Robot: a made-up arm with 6 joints.
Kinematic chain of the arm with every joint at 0, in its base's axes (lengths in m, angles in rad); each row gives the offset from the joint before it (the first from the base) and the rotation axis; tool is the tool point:
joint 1: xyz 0 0 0.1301 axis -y
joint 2: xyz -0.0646 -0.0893 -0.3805 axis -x
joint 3: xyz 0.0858 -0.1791 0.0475 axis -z
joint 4: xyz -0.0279 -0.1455 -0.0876 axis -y
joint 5: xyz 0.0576 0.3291 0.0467 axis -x
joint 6: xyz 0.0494 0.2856 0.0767 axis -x
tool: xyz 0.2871 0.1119 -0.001
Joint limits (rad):
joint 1: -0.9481..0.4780
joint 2: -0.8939..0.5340
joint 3: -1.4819..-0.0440
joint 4: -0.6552..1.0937
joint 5: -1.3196..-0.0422
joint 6: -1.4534..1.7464
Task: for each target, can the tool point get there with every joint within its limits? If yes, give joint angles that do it. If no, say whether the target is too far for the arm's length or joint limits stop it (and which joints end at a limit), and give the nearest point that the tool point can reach.
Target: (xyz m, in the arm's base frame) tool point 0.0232 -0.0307 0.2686
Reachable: yes | joints -0.1145 -0.4670 -0.6153 0.2480 -0.8656 0.0590
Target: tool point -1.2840 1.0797 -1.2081
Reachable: no: too far | nearest point -0.5458 0.2567 -0.4387 | short by 1.347 m
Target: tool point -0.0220 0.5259 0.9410
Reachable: no: joint limits stop it (at a limit: joint 1, joint 2) | nearest point -0.1889 0.1535 0.4779 | short by 0.617 m
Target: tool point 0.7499 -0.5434 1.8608
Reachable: no: too far | nearest point -0.0107 -0.2279 0.5386 | short by 1.558 m
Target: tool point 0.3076 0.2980 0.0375
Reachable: yes | joints 0.2209 -0.4669 -0.2279 -0.2371 -0.2435 0.4894
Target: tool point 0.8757 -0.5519 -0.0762
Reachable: no: joint limits stop it (at a limit: joint 2, joint 3, joint 5) | nearest point 0.5797 -0.2819 -0.0065 | short by 0.407 m
